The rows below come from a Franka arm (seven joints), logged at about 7 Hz.
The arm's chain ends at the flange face. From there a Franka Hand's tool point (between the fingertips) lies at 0.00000 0.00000 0.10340 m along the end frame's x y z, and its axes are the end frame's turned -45 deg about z.
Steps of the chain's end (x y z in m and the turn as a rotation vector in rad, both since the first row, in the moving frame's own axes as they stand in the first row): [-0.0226, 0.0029, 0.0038, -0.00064, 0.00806, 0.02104]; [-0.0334, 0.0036, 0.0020, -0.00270, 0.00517, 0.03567]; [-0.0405, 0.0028, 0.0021, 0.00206, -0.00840, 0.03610]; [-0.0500, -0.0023, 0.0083, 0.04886, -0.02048, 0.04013]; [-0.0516, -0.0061, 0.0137, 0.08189, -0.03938, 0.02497]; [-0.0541, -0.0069, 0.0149, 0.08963, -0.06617, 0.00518]
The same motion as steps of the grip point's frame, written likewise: [-0.0175, -0.0133, 0.0038, -0.00615, 0.00525, 0.02104]; [-0.0260, -0.0205, 0.0020, -0.00556, 0.00175, 0.03567]; [-0.0311, -0.0274, 0.0021, 0.00740, -0.00448, 0.03610]; [-0.0316, -0.0420, 0.0082, 0.04903, 0.02007, 0.04013]; [-0.0290, -0.0496, 0.0133, 0.08575, 0.03006, 0.02497]; [-0.0316, -0.0545, 0.0143, 0.11017, 0.01659, 0.00518]
